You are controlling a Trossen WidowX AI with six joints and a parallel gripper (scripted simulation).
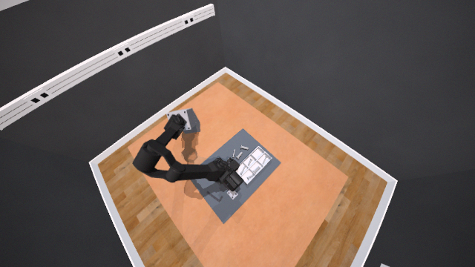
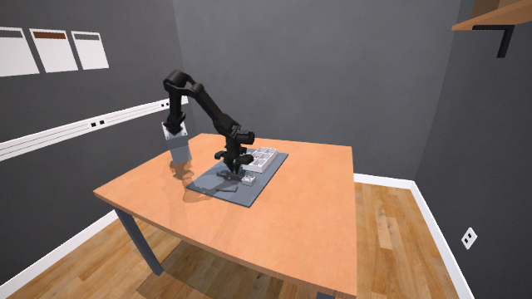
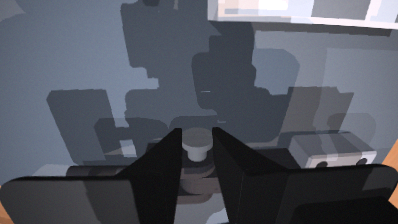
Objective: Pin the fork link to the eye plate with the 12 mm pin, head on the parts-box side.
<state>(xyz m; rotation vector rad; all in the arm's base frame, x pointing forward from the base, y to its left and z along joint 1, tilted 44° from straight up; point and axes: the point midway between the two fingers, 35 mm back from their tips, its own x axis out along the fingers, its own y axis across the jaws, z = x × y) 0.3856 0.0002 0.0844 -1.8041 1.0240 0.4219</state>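
Right now my hand is 30 mm to the left of the dark flat bar, 30 mm above it and 10 mm short of it. From my hand the other things lie so: dark fork link 30 mm to the right, 30 mm below, 30 mm behind; light grey eye plate 90 mm ahead, 40 mm to the right, 30 mm below; grey mat 70 mm to the left, 50 mm below, 10 mm ahead.
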